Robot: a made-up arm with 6 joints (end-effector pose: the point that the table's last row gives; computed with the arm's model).
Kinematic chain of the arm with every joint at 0, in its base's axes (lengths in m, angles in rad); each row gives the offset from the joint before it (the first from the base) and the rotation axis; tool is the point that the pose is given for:
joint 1: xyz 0 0 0.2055 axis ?
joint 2: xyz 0 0.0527 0 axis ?
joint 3: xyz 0 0 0.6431 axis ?
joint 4: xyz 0 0 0.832 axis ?
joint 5: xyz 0 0 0 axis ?
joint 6: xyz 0 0 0.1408 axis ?
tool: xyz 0 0 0
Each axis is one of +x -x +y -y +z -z.
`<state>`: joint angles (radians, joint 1 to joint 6).
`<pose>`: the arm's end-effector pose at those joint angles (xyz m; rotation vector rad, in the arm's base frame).
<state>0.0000 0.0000 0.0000 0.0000 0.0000 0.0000</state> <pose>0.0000 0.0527 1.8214 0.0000 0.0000 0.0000</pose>
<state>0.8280 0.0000 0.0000 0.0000 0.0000 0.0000</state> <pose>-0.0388 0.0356 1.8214 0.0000 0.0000 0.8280</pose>
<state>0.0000 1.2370 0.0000 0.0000 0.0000 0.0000</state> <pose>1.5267 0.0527 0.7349 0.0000 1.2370 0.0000</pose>
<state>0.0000 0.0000 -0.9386 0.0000 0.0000 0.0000</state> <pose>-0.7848 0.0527 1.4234 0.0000 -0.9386 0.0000</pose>
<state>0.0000 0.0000 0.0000 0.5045 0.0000 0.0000</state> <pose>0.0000 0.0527 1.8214 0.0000 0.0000 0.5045</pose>
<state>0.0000 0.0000 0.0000 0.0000 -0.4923 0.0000</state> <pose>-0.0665 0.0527 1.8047 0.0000 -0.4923 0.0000</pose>
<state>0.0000 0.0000 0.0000 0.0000 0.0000 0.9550</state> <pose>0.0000 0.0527 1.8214 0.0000 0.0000 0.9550</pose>
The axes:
joint 1: +z
joint 2: +y
joint 3: +y
joint 4: +z
joint 5: +y
joint 6: +z

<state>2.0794 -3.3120 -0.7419 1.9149 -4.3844 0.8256</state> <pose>-0.5251 0.5759 -0.8741 0.3995 -1.0374 0.3718</pose>
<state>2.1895 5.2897 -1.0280 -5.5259 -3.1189 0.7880</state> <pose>0.6317 -0.9743 0.2533 -1.2046 0.6638 1.9245</pose>
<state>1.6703 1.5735 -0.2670 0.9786 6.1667 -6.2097</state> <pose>-0.1958 1.5671 0.4665 -0.3924 1.5815 2.2071</pose>
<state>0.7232 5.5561 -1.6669 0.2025 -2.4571 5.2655</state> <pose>-0.6640 -0.5398 0.0966 -1.1051 0.9223 -0.4629</pose>
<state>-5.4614 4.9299 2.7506 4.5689 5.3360 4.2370</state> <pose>0.0661 0.3146 0.4860 -0.6199 -1.7332 -1.5690</pose>
